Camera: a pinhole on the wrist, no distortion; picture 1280 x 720 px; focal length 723.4 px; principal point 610.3 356.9 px. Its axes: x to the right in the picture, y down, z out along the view. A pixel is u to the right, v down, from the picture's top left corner.
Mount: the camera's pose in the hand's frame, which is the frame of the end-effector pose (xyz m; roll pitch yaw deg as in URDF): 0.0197 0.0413 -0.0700 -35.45 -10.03 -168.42
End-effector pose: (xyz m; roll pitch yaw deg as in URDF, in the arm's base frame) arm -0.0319 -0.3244 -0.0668 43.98 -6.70 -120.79
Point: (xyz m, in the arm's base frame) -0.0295 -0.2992 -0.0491
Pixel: 1153 124
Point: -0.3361 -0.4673 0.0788
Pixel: 205 228
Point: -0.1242 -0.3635 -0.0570
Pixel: 497 400
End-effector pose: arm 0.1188 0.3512 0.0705 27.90 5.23 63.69
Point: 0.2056 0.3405 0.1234
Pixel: 779 285
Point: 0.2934 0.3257 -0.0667
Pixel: outside the picture
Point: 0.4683 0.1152 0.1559
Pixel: 953 531
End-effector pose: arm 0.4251 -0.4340 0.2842 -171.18 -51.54 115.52
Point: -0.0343 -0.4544 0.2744
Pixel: 691 662
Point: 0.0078 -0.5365 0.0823
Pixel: 1019 601
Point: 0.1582 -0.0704 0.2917
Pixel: 341 88
